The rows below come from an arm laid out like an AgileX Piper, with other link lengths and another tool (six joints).
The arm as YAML. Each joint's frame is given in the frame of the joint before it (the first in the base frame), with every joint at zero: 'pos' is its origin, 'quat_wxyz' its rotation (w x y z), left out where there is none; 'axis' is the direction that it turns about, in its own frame. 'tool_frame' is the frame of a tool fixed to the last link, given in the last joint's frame.
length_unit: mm
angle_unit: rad
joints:
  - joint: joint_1
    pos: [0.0, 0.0, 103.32]
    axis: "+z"
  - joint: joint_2
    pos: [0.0, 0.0, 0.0]
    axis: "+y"
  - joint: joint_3
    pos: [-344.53, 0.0, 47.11]
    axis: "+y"
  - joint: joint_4
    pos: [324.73, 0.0, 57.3]
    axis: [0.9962, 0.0, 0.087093]
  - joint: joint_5
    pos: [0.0, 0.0, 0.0]
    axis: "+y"
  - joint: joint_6
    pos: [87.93, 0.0, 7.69]
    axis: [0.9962, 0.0, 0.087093]
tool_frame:
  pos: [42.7, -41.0, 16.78]
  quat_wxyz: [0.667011, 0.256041, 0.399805, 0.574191]
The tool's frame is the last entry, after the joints.
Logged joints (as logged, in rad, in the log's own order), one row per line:
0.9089 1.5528 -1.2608 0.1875 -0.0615 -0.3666
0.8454 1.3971 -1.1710 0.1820 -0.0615 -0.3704
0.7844 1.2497 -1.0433 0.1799 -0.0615 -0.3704
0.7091 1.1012 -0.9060 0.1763 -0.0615 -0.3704
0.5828 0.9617 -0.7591 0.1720 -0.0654 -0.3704
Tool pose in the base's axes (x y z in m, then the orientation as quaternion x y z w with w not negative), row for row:
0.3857 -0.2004 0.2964 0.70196 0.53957 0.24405 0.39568
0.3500 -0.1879 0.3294 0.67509 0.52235 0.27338 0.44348
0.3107 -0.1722 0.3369 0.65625 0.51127 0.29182 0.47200
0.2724 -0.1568 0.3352 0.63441 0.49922 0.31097 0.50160
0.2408 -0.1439 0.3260 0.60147 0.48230 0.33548 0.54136
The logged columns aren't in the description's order. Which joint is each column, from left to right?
Columns, left to right: joint_5, joint_2, joint_3, joint_6, joint_4, joint_1.
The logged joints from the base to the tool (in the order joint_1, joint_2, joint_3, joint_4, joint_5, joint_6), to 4 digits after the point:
-0.3666 1.5528 -1.2608 -0.0615 0.9089 0.1875
-0.3704 1.3971 -1.1710 -0.0615 0.8454 0.1820
-0.3704 1.2497 -1.0433 -0.0615 0.7844 0.1799
-0.3704 1.1012 -0.9060 -0.0615 0.7091 0.1763
-0.3704 0.9617 -0.7591 -0.0654 0.5828 0.1720

